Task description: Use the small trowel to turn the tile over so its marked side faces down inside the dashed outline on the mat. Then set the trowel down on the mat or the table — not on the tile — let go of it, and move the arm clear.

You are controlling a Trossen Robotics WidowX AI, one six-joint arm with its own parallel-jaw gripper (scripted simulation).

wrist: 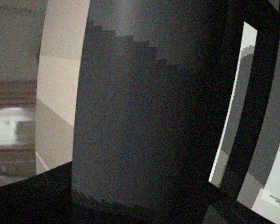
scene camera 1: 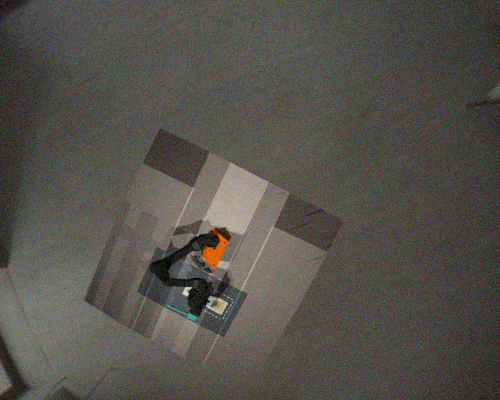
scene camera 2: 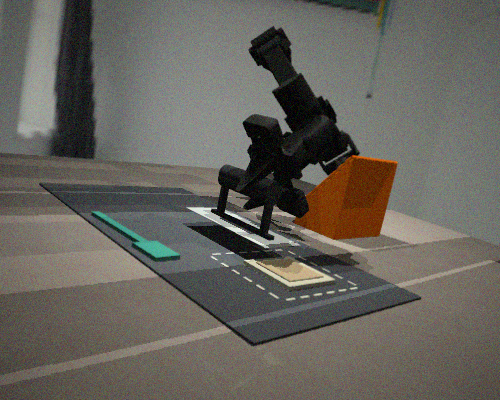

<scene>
In view: my gripper [scene camera 2: 241, 200], a tile [scene camera 2: 287, 272] and a dark mat [scene camera 2: 159, 214].
My gripper also shows in the wrist view [wrist: 138, 169]. The dark mat also shows in scene camera 1 [scene camera 1: 151, 287]. The wrist view does not show the tile: it is out of frame.
</scene>
